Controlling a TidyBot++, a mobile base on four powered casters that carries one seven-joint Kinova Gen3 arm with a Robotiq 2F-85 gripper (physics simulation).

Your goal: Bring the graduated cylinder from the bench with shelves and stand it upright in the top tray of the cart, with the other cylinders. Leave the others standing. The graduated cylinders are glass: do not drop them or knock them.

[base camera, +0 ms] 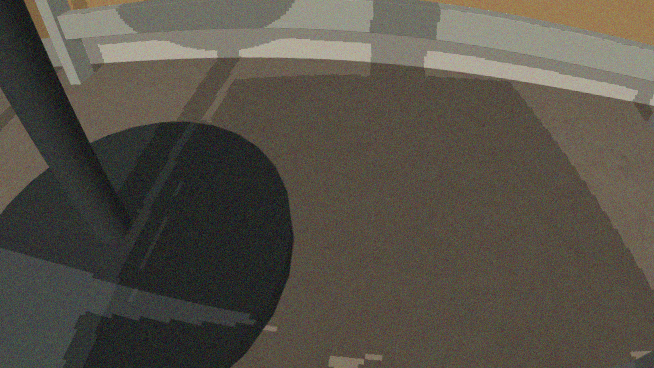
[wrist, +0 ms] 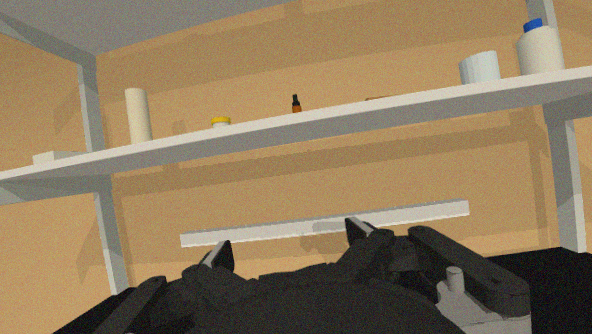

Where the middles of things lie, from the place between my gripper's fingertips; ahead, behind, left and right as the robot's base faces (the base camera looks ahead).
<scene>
Now: hand 27 cm short of the pale beaker (wrist: pixel 481 67), 48 cm to the left of it and 19 cm below it. From my hand the other things lie so: dark pedestal stool (base camera: pixel 174 237): 7 cm ahead, 27 cm to the left, 83 cm below; blue-capped bottle (wrist: pixel 538 51): 28 cm ahead, 68 cm to the right, 23 cm above.
</scene>
